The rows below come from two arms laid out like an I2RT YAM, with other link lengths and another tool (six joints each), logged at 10 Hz.
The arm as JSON. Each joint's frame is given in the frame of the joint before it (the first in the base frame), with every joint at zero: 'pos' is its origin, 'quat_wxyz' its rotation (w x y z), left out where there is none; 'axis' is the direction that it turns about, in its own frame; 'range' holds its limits. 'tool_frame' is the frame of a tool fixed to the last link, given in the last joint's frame.
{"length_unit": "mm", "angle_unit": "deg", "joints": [
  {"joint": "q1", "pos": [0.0, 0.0, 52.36], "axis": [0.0, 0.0, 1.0], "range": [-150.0, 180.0]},
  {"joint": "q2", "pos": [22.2, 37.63, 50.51], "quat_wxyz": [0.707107, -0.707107, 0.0, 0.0], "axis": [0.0, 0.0, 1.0], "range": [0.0, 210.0]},
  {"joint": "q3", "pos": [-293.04, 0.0, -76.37], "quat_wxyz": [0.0, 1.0, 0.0, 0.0], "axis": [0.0, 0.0, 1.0], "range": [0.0, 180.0]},
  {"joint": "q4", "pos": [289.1, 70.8, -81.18], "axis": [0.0, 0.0, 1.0], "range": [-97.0, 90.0]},
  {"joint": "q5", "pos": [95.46, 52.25, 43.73], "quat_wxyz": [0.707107, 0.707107, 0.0, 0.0], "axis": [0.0, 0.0, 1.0], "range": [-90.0, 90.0]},
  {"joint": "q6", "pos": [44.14, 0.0, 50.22], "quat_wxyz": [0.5, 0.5, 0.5, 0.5], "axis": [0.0, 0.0, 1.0], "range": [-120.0, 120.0]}
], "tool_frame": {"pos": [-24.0, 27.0, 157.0], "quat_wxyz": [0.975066, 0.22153, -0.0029, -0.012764]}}
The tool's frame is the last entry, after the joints.
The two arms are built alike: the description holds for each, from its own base.
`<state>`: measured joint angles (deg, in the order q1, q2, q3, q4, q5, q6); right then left.
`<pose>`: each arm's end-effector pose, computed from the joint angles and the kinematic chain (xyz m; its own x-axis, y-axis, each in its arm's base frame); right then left.
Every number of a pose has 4 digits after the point.
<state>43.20 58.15 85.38 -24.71 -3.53 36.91 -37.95 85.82 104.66 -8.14 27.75 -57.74</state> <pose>0.2497 0.2982 0.5548 0.6120 -0.5412 -0.5767 -0.0610 0.6946 -0.7168 0.3476 -0.4027 0.5733 -0.5887 -0.1149 0.8002 -0.4613 -0.7651 -0.4492</pose>
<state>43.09 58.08 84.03 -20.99 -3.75 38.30 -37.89 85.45 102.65 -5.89 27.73 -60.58</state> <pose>0.2520 0.3006 0.5629 0.6218 -0.5125 -0.5923 -0.0540 0.7264 -0.6852 0.3484 -0.4045 0.5692 -0.5599 -0.0895 0.8237 -0.4823 -0.7732 -0.4118</pose>
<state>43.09 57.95 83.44 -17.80 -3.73 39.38 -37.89 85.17 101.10 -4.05 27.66 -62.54</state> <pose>0.2516 0.3003 0.5753 0.6352 -0.4843 -0.6016 -0.0411 0.7566 -0.6525 0.3488 -0.4059 0.5664 -0.5411 -0.0702 0.8380 -0.4953 -0.7788 -0.3850</pose>
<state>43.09 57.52 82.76 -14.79 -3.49 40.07 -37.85 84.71 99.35 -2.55 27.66 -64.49</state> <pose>0.2500 0.2977 0.5876 0.6499 -0.4607 -0.6045 -0.0228 0.7832 -0.6214 0.3486 -0.4065 0.5616 -0.5181 -0.0538 0.8537 -0.5099 -0.7819 -0.3588</pose>
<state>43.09 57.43 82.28 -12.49 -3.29 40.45 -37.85 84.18 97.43 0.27 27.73 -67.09</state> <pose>0.2498 0.2966 0.5957 0.6605 -0.4453 -0.6045 -0.0095 0.8002 -0.5997 0.3469 -0.4071 0.5621 -0.5005 -0.0203 0.8655 -0.5249 -0.7879 -0.3220</pose>
